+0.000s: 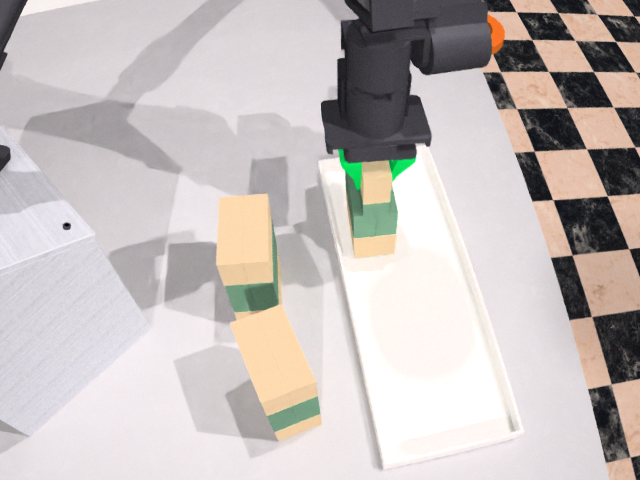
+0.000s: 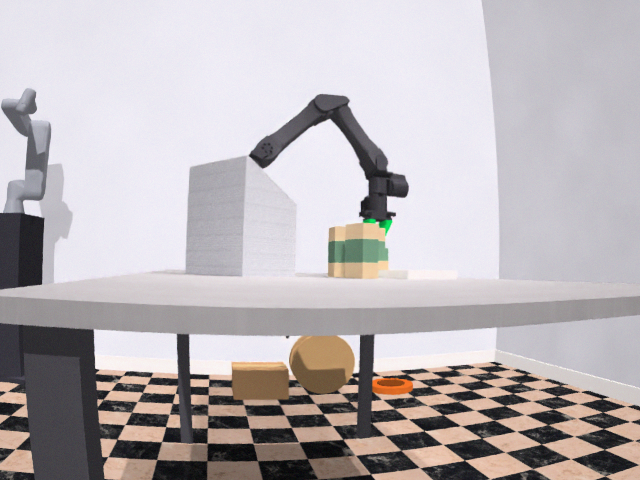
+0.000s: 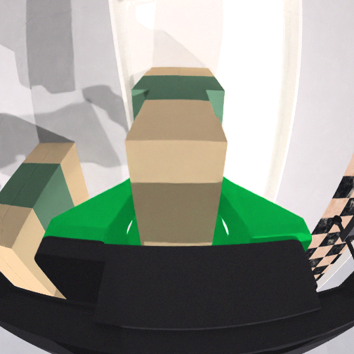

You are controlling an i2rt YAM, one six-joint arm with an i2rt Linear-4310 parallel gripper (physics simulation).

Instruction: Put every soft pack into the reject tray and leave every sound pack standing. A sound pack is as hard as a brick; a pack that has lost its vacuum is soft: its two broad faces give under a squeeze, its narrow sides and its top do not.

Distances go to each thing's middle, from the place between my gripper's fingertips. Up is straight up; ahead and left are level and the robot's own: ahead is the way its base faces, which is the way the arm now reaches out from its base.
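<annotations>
The white reject tray (image 1: 435,379) is what I measure my hand by: my hand is 50 mm short of it and 80 mm to the left of it, and it is 90 mm above it.
</annotations>
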